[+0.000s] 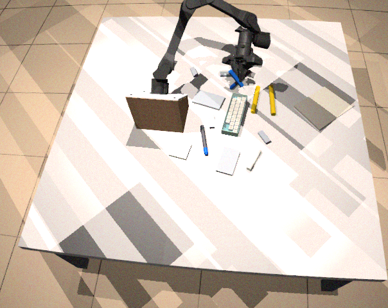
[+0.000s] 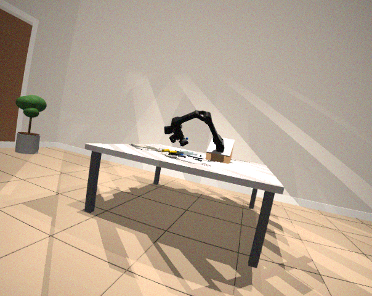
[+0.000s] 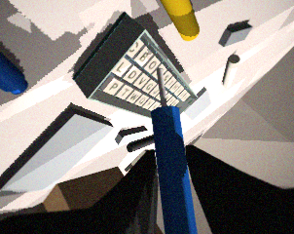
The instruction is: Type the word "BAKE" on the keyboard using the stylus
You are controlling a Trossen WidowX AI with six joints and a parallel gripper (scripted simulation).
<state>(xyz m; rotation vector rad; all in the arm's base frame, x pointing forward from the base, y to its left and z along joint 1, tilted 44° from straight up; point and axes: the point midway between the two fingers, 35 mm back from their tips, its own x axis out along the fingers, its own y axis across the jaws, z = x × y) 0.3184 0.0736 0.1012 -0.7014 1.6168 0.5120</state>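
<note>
The grey block is 15 cm to the right of my gripper tip, 10 cm below it and 10 cm behind it. Also, from my gripper tip: cream pad (29 cm to the right, 21 cm behind, 10 cm below); blue stylus (1 cm below, 1 cm ahead); white cylinder (31 cm to the right, 9 cm below, 8 cm ahead).
</note>
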